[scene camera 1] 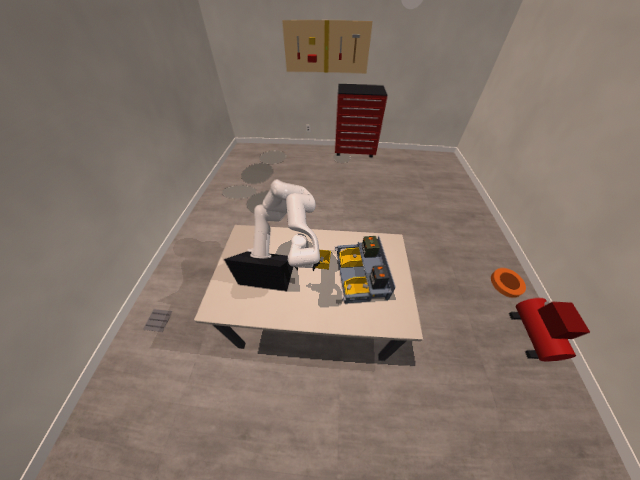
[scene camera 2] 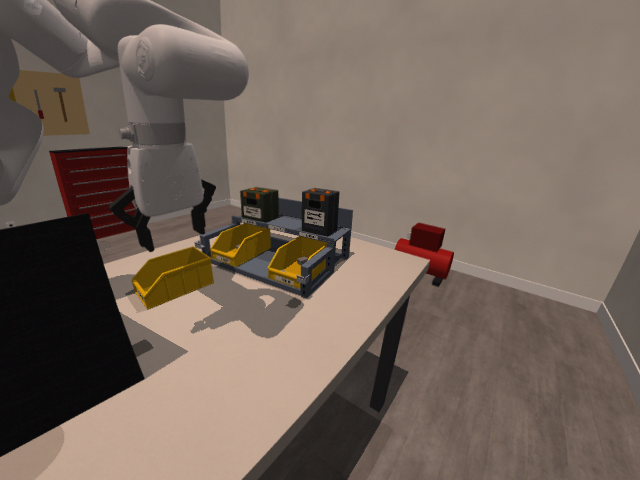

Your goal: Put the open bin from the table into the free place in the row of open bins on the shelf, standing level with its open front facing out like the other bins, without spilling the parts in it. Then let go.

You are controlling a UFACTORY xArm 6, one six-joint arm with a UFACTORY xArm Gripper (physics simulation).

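Where they show: gripper, fingertip midpoint: (scene camera 1: 305, 268) (scene camera 2: 175, 239); arm's base, origin of the base link: (scene camera 1: 260, 256).
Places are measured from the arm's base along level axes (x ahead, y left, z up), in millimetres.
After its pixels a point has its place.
Observation:
A yellow open bin (scene camera 1: 324, 259) @(x 372, y 152, z -144 mm) (scene camera 2: 178, 276) @(x 328, y 74, z -93 mm) stands upright on the table, in front of the shelf, its low open front toward the black panel. My gripper (scene camera 2: 175, 240) @(x 301, y -63, z 50 mm) is open with its fingers spread, above the bin and apart from it; in scene camera 1 the arm hides most of it. The grey-blue shelf (scene camera 1: 391, 279) @(x 789, y -12, z 3 mm) (scene camera 2: 311, 281) @(x 567, y -136, z -107 mm) holds two yellow bins in its lower row, one bin (scene camera 1: 350, 256) @(x 544, y 207, z -138 mm) (scene camera 2: 241, 245) @(x 526, y 114, z -81 mm) at the far end and one bin (scene camera 1: 356, 285) (scene camera 2: 297, 260) at the near end. A free place (scene camera 1: 353, 273) @(x 579, y 77, z -141 mm) (scene camera 2: 261, 264) @(x 564, y 73, z -141 mm) lies between them. The parts inside the table bin cannot be made out clearly.
Two dark boxes with orange marks, one box (scene camera 1: 370, 245) @(x 651, y 174, z 51 mm) (scene camera 2: 259, 204) @(x 626, y 162, z 15 mm) far and one box (scene camera 1: 380, 276) @(x 712, y -51, z 76 mm) (scene camera 2: 320, 211) @(x 685, y -47, z 27 mm) near, stand on the shelf's raised back level. A black panel (scene camera 1: 261, 272) @(x 65, y -136, z 49 mm) (scene camera 2: 56, 330) @(x 115, y -133, z -1 mm) stands by the arm's base on the table (scene camera 1: 310, 315) @(x 364, y -249, z -147 mm) (scene camera 2: 232, 392) @(x 286, y -245, z -147 mm).

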